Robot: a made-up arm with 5 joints.
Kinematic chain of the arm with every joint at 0, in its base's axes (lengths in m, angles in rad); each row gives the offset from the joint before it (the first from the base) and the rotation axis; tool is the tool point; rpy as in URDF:
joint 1: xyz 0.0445 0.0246 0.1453 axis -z
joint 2: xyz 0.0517 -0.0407 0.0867 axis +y
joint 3: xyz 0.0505 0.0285 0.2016 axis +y
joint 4: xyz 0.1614 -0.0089 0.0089 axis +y
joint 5: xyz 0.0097 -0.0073 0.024 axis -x
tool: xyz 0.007 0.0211 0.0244 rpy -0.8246 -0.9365 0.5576
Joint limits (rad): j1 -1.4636..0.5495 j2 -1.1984..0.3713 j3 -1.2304..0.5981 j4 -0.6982..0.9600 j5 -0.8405..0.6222
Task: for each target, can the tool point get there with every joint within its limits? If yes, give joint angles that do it. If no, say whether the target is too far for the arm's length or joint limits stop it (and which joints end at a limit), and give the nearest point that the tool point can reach.
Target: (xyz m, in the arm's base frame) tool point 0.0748 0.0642 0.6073
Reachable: yes | joints -0.8987 -0.3955 -0.7127 -0.3338 0.4333
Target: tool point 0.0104 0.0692 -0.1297
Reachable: no: joint limits stop it (at a limit: joint 1, joint 2, joint 3, joint 4, joint 5) | nearest point 0.0730 0.3175 0.2468 | short by 0.455 m
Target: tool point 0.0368 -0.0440 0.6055
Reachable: yes | joints -1.2181 -0.6315 -0.8071 -0.0742 -0.3352
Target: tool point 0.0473 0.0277 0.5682
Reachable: yes | joints -0.5957 -0.9654 -0.0260 0.7803 0.4301
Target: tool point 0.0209 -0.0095 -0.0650
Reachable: no: joint limits stop it (at a limit: joint 1, joint 2, joint 3, joint 4, joint 5) | nearest point 0.2970 -0.1265 0.2468 | short by 0.433 m
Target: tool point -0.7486 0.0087 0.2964
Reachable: no: too far | nearest point -0.2590 0.0185 0.4352 | short by 0.509 m
